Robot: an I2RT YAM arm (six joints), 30 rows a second.
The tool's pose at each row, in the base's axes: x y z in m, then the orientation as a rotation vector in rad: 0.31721 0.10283 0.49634 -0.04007 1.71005 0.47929; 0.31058 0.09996 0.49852 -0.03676 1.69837 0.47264; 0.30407 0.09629 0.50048 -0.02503 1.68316 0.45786; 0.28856 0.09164 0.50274 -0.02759 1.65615 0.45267; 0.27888 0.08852 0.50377 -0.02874 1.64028 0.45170; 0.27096 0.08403 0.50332 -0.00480 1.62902 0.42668; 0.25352 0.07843 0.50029 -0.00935 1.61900 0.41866; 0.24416 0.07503 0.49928 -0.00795 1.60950 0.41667; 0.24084 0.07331 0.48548 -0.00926 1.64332 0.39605; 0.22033 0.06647 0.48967 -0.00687 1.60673 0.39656; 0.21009 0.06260 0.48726 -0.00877 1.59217 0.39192; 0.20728 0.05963 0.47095 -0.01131 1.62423 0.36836; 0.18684 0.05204 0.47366 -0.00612 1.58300 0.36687; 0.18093 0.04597 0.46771 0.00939 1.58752 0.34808; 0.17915 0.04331 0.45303 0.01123 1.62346 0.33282
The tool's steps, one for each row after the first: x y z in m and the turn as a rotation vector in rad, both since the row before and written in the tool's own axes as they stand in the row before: -0.00140 -0.00006 -0.00741 0.00417 -0.01260 -0.00327; -0.00150 -0.00092 -0.00752 0.01361 -0.01841 -0.00304; -0.00061 0.00063 -0.01633 -0.00269 -0.02625 -0.00798; -0.00034 0.00011 -0.01022 -0.00273 -0.01528 -0.00320; 0.00036 -0.00202 -0.00888 0.02818 -0.01759 -0.00131; 0.00349 -0.00157 -0.01817 0.00078 -0.00977 -0.00889; 0.00110 -0.00104 -0.00989 0.00056 -0.00968 -0.00131; 0.01320 -0.00435 -0.00334 0.01776 0.03132 -0.01021; -0.00315 -0.00048 -0.02179 -0.00455 -0.03609 -0.00169; 0.00229 -0.00174 -0.01083 -0.00045 -0.01434 -0.00550; 0.01532 -0.00606 -0.00334 0.01824 0.02977 -0.01334; -0.00232 -0.00191 -0.02176 -0.00184 -0.04131 -0.00131; 0.00477 -0.00575 -0.00717 0.02207 0.00066 -0.00171; 0.01381 -0.00548 -0.00222 0.01580 0.03381 -0.00564
